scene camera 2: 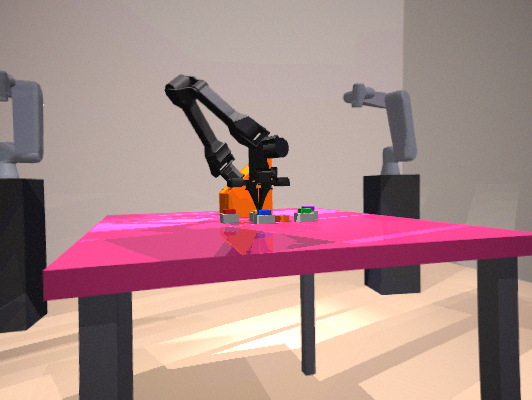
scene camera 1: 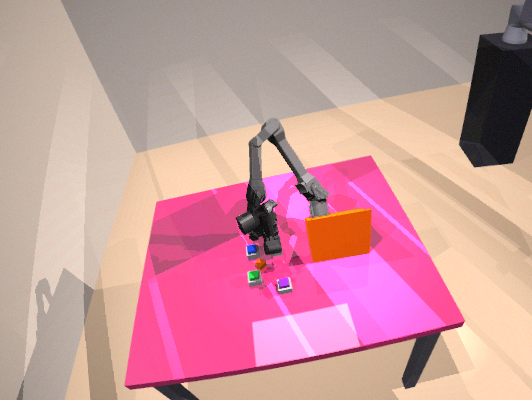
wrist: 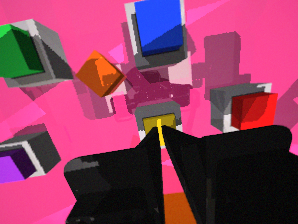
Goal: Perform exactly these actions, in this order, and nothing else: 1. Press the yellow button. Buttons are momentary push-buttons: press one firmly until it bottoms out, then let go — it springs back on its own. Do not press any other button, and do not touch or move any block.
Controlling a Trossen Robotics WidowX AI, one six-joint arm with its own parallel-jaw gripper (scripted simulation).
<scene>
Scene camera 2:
my gripper: 259,210
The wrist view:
my gripper: 159,130
small orange block: 97,72
red button: 255,110
</scene>
